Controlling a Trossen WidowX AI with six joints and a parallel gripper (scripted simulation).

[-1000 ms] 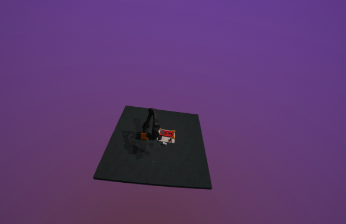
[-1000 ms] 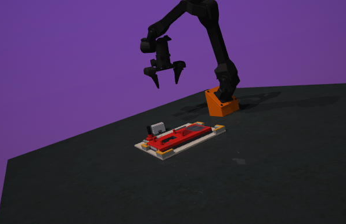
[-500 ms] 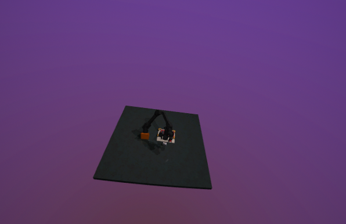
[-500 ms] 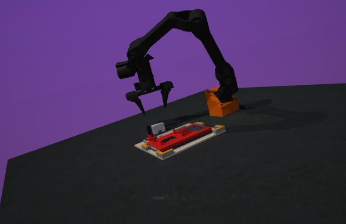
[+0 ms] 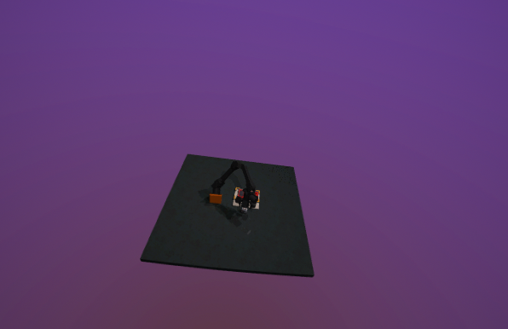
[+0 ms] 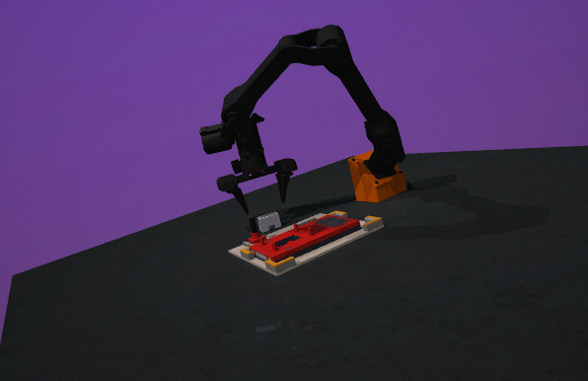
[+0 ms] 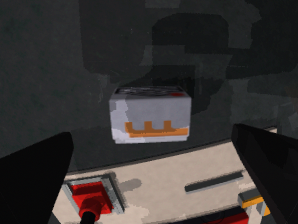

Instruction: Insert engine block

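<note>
Right now my gripper tip is 4 cm above the engine block. Also, from my gripper tip: dark upright peg (8 cm to the left, 7 cm ahead, 2 cm below); then cream base plate (18 cm to the left, 4 cm below, 1 cm ahead).
</note>
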